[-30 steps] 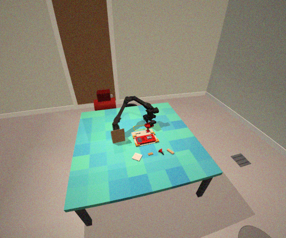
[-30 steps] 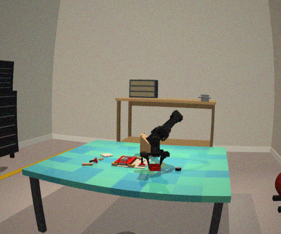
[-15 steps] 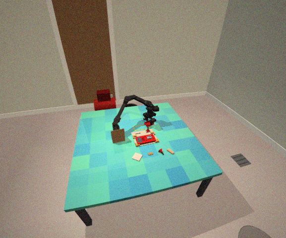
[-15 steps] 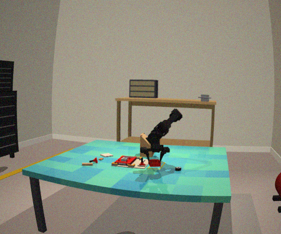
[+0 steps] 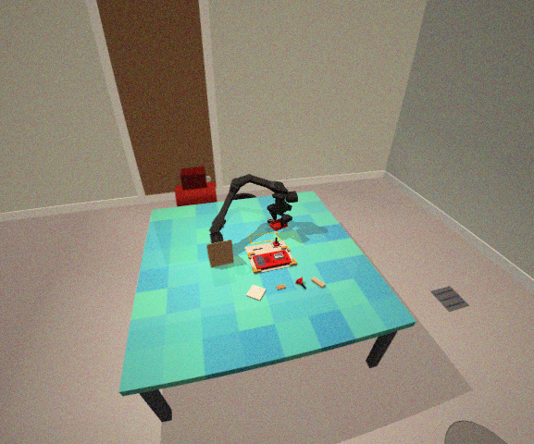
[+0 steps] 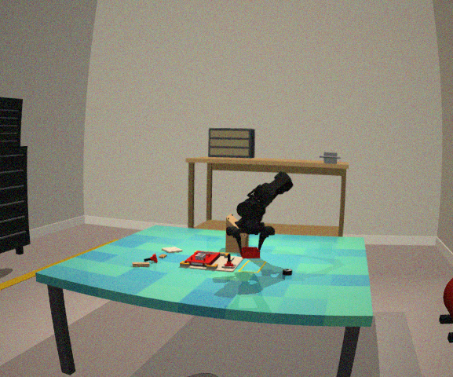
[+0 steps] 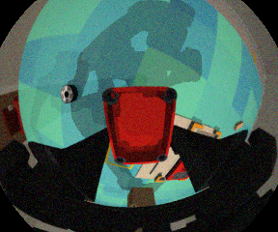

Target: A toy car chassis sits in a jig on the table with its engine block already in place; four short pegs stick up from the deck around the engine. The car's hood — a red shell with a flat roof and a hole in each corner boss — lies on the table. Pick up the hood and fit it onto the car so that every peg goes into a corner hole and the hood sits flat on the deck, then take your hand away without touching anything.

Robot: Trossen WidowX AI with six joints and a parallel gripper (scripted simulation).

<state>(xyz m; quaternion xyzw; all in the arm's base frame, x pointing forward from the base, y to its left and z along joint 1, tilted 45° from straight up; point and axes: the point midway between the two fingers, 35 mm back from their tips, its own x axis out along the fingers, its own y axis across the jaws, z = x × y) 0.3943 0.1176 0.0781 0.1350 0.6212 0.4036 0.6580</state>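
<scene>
Now: gripper tip 16 cm to the right of the black wheel, 8 cm above it and 1 cm past it. Round my gripper tip: white tile 43 cm to the right, 24 cm behind, 8 cm below; then grey engine block 22 cm to the right, 6 cm below, 6 cm behind; then red hood 1 cm below.
</scene>
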